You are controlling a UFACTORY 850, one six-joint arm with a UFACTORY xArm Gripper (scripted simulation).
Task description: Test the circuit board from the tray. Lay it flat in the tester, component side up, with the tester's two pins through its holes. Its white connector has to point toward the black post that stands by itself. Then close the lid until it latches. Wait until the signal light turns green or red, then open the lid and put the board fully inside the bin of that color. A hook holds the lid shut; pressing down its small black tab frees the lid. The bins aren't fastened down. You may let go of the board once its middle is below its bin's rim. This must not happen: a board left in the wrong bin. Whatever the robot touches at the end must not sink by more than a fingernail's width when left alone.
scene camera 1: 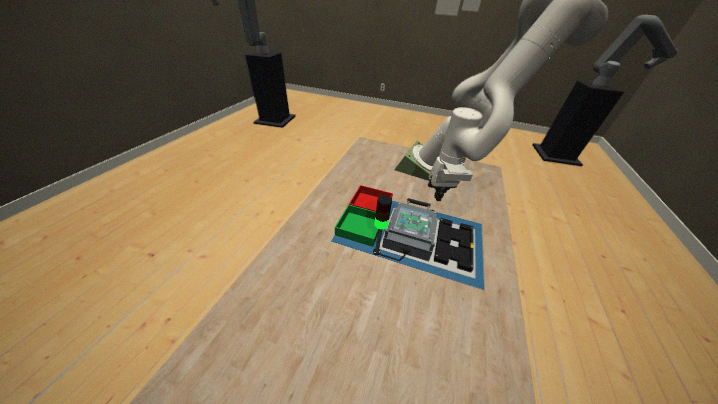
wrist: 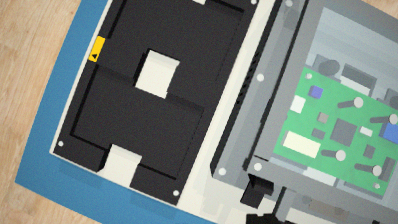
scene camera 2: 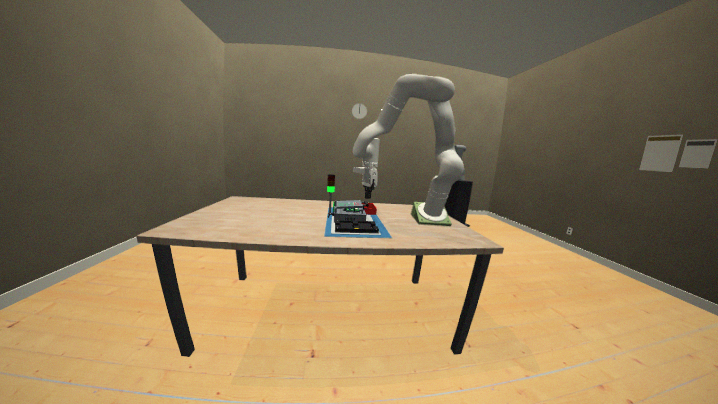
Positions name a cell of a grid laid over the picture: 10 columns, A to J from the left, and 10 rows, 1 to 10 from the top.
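Green bin (scene camera 1: E6) visible. Tester lid (scene camera 1: F6) visible. In the wrist view too, the lid (wrist: I6).
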